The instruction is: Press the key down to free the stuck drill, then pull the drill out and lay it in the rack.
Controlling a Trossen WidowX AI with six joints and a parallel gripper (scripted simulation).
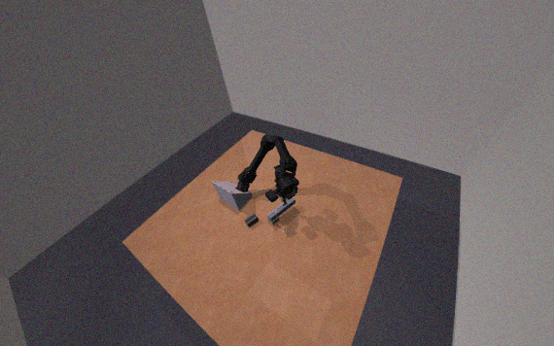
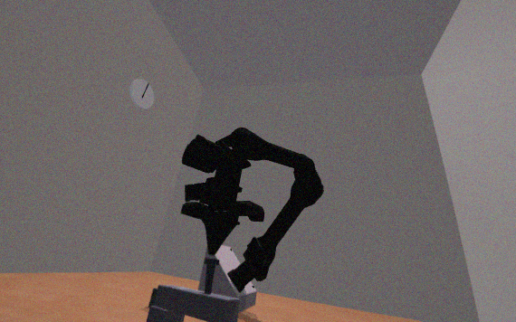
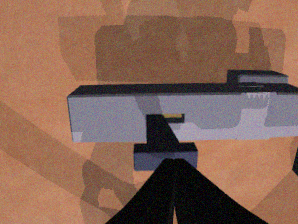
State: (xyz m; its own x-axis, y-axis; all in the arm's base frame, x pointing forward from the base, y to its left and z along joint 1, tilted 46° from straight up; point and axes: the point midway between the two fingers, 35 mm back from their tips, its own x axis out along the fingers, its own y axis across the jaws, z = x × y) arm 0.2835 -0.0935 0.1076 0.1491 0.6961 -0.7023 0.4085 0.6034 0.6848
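My gripper tip is 4 cm above the dark key. From my gripper tip the other things lie so: grey holder block: 9 cm below, 2 cm to the right, 1 cm behind; dark rack: 15 cm to the right, 15 cm behind, 12 cm below; drill: 9 cm below, 4 cm to the right, 2 cm behind.
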